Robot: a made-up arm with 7 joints.
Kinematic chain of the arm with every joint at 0, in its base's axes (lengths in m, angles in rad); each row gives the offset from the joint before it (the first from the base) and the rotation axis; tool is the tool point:
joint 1: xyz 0 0 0 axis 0 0.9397 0.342
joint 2: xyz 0 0 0 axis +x
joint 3: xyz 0 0 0 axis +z
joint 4: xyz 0.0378 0 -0.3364 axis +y
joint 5: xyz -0.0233 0 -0.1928 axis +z
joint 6: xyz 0 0 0 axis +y
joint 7: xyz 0 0 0 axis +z
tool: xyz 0 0 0
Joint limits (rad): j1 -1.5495..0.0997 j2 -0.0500..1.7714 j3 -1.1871..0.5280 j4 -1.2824..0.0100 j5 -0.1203..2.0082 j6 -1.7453..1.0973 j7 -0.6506..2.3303
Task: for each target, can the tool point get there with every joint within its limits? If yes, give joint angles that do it. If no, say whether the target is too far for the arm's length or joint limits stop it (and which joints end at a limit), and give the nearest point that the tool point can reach.
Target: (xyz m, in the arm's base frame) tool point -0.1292 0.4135 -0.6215
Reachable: no: too far | nearest point -0.0423 0.2921 -0.4411 | short by 0.234 m
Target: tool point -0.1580 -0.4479 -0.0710
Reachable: no: joint limits stop it (at a limit: joint 1, joint 2, joint 3, joint 4) | nearest point 0.0503 -0.2185 -0.4092 | short by 0.459 m
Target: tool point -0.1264 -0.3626 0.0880
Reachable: no: joint limits stop it (at a limit: joint 1, joint 2, joint 4) | nearest point 0.3116 -0.3470 -0.0143 | short by 0.450 m
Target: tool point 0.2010 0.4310 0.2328
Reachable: yes | joints -1.4194 1.5108 0.1982 -0.4619 1.5432 -0.4051 0.4738
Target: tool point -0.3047 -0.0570 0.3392
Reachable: no: joint limits stop it (at a limit: joint 1, joint 2, joint 3, joint 4) | nearest point -0.0425 0.3353 0.3216 | short by 0.472 m
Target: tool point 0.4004 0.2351 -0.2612
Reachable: yes | joints -0.7754 0.6326 -0.2893 -0.2367 0.1067 0.4719 1.9662
